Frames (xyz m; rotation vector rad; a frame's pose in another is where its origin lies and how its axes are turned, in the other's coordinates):
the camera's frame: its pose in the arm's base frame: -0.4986 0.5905 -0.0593 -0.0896 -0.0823 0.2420
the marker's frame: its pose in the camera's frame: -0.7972 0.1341 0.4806 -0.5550 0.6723 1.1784
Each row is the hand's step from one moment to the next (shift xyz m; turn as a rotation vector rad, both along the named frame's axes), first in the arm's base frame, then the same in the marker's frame.
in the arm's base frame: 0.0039 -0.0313 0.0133 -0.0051 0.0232 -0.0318
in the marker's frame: -0.0292 -0.0072 -0.0164 0.0382 0.0107 -0.0014
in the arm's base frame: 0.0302 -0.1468 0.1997 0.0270 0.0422 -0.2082
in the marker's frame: -0.2409 -0.0653 0.0079 0.1904 0.0050 -0.0979
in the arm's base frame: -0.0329 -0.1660 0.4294 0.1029 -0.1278 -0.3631
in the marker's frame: -0.4386 -0.0365 0.1389 0.2147 -0.0562 -0.3309
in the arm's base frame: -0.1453 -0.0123 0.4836 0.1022 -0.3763 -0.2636
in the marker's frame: -0.4006 0.0742 0.2986 -0.0166 -0.0816 -0.4632
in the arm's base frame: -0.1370 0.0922 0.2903 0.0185 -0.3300 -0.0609
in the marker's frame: -0.1856 0.0986 0.2596 -0.1558 -0.0255 -0.2967
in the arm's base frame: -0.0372 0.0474 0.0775 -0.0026 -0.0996 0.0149
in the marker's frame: -0.0355 0.0280 0.0871 -0.0738 -0.0043 -0.0684
